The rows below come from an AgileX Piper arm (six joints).
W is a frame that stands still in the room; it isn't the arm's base.
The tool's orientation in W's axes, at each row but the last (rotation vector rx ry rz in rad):
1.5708, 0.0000, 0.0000
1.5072, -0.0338, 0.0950
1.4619, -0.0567, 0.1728
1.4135, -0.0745, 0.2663
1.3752, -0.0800, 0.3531
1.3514, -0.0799, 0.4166
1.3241, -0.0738, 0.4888
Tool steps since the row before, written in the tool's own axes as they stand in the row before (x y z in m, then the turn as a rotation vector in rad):
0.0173, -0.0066, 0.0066, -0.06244, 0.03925, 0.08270
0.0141, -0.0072, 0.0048, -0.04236, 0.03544, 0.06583
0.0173, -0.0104, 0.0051, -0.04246, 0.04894, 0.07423
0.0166, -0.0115, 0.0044, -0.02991, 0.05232, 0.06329
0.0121, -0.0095, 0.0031, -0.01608, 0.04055, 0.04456
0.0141, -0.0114, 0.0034, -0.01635, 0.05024, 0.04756
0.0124, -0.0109, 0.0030, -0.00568, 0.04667, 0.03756
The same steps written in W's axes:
0.0173, -0.0066, -0.0066, -0.06244, -0.08270, 0.03925
0.0148, -0.0046, -0.0057, -0.04274, -0.06527, 0.03601
0.0190, -0.0047, -0.0072, -0.04432, -0.07227, 0.05021
0.0192, -0.0035, -0.0069, -0.03411, -0.05934, 0.05434
0.0147, -0.0020, -0.0052, -0.02039, -0.04023, 0.04306
0.0175, -0.0016, -0.0057, -0.02336, -0.04165, 0.05266
0.0160, -0.0008, -0.0051, -0.01464, -0.02961, 0.05030

